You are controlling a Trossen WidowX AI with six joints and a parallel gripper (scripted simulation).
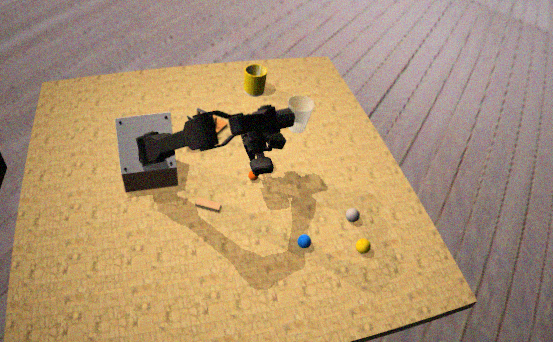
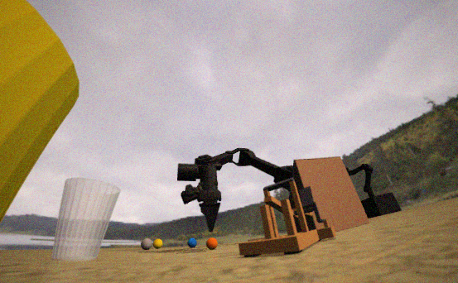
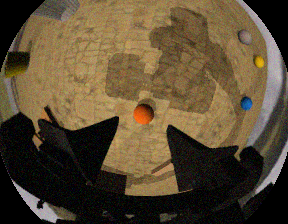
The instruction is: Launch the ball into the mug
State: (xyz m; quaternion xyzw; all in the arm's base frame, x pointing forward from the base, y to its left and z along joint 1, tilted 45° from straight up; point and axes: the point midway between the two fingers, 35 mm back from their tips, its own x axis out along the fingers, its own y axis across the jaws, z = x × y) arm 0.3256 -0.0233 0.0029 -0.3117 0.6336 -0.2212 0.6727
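My gripper tip is now 30 mm above the orange ball. The rest, counted from my gripper tip: blue ball: 270 mm to the right, 110 mm ahead, 30 mm below; then wooden catapult: 210 mm to the left, 170 mm behind; then small wooden block: 150 mm behind, 100 mm to the right, 40 mm below.
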